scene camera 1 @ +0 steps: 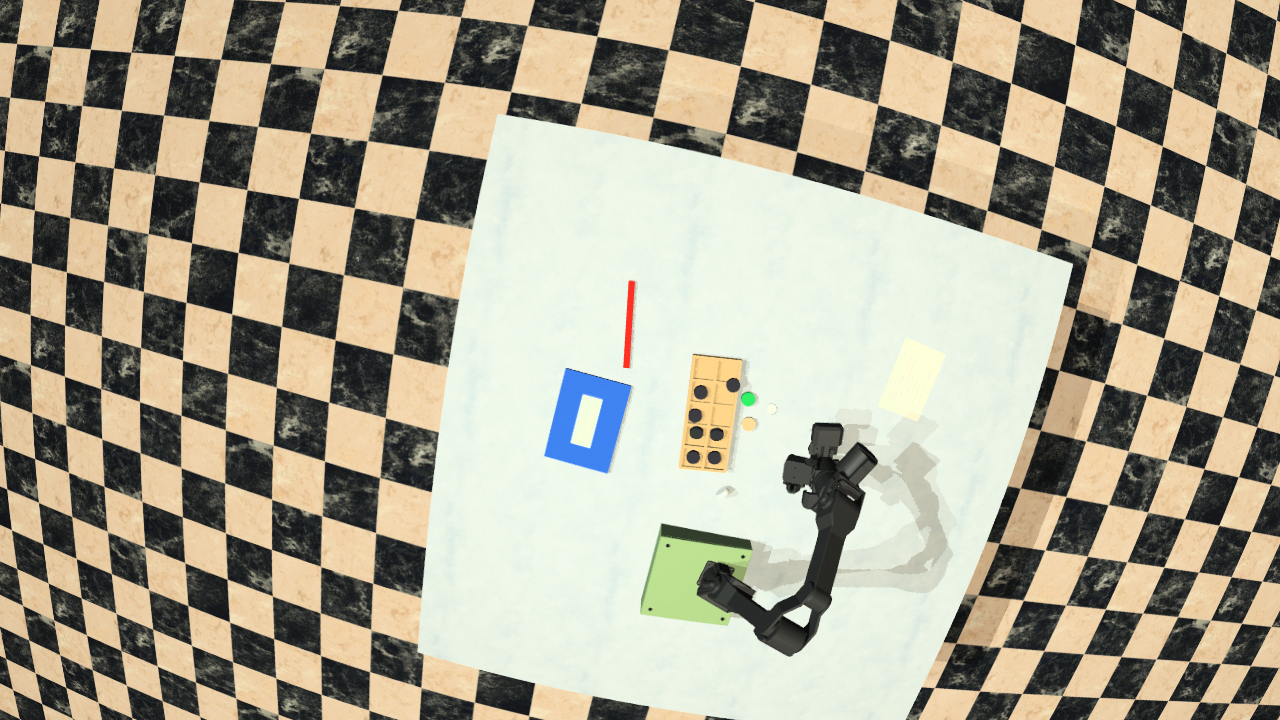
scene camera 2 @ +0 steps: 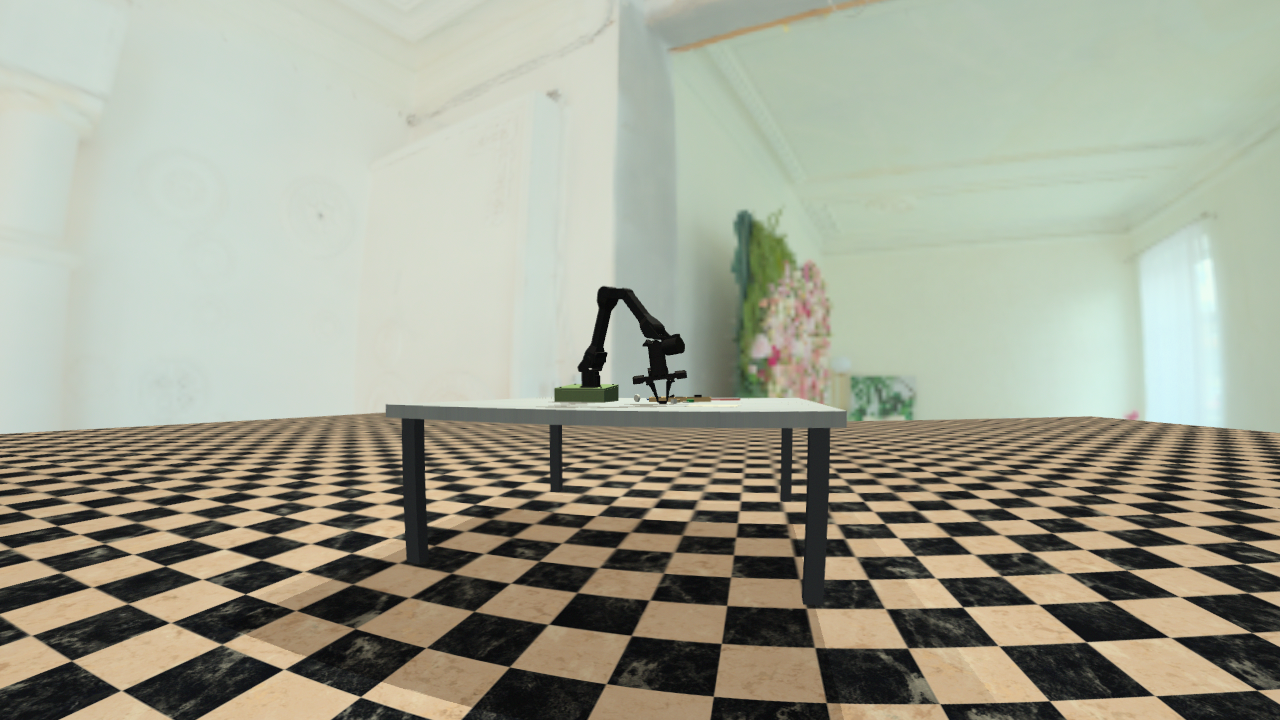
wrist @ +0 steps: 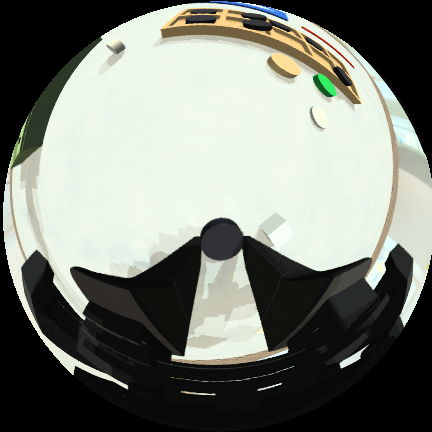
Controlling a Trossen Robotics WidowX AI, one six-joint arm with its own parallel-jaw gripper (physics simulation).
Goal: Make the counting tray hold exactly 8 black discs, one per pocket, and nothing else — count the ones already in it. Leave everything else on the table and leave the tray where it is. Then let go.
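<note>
The tan counting tray has two columns of pockets. It holds several black discs, among them one disc close to its right rim; I cannot tell whether that one lies flat. Some pockets are empty. My gripper is shut on another black disc, held between the fingertips at or just above the table, well to the right of the tray. In scene camera 1 the arm hides the fingertips and this disc.
Beside the tray lie a green disc, a tan disc and a white disc. A pale cube is near the right finger. A small grey piece, red bar, blue frame and paper also lie there.
</note>
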